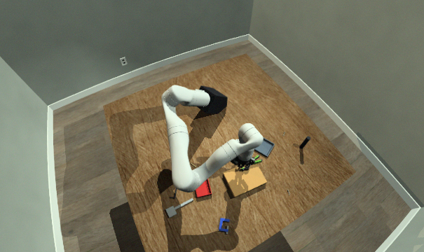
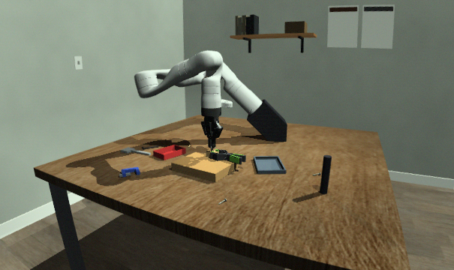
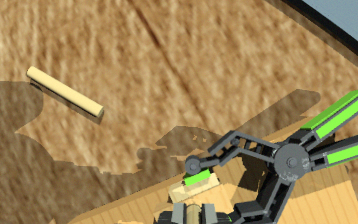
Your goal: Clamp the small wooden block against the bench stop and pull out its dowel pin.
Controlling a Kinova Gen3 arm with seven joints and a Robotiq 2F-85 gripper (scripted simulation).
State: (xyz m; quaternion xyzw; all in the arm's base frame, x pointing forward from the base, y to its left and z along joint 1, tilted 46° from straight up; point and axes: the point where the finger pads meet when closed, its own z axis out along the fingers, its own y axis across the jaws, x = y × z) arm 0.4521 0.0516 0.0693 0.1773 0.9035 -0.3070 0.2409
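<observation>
Now: hand 20 mm above the dowel pin. Also, from my hand: thin pale stick (120 mm behind, 50 mm to the right, 80 mm below); small wooden block (50 mm below); tan bench board (60 mm ahead, 70 mm below).
</observation>
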